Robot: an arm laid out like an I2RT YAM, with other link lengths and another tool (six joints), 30 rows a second.
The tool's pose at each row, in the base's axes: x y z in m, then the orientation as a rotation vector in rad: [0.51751 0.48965 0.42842 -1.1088 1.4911 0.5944]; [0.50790 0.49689 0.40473 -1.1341 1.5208 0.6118]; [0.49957 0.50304 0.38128 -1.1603 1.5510 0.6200]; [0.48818 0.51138 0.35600 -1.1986 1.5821 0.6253]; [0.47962 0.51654 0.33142 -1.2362 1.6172 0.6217]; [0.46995 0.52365 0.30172 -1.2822 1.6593 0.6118]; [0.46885 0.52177 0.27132 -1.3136 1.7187 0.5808]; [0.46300 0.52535 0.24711 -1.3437 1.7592 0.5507]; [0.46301 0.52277 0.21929 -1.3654 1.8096 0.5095]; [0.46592 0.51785 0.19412 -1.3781 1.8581 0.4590]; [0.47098 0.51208 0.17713 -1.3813 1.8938 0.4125]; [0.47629 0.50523 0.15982 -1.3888 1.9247 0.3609]
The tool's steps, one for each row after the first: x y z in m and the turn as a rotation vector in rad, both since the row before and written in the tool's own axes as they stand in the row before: [0.01948 0.01649 0.00737 -0.0276 0.0296 0.0133]; [0.01966 0.01438 0.00798 -0.0224 0.0329 0.0085]; [0.02036 0.01797 0.01005 -0.0281 0.0400 0.0023]; [0.02058 0.01374 0.00958 -0.0222 0.0451 0.0009]; [0.02395 0.01599 0.01403 -0.0238 0.0560 -0.0015]; [0.02768 0.00480 0.01182 -0.0034 0.0678 0.0062]; [0.01902 0.00998 0.01310 -0.0022 0.0530 -0.0030]; [0.02426 0.00300 0.01352 0.0077 0.0597 0.0026]; [0.02247 -0.00081 0.01267 0.0178 0.0572 0.0029]; [0.01586 -0.00415 0.00888 0.0216 0.0426 0.0023]; [0.01638 -0.00456 0.00926 0.0228 0.0432 -0.0037]
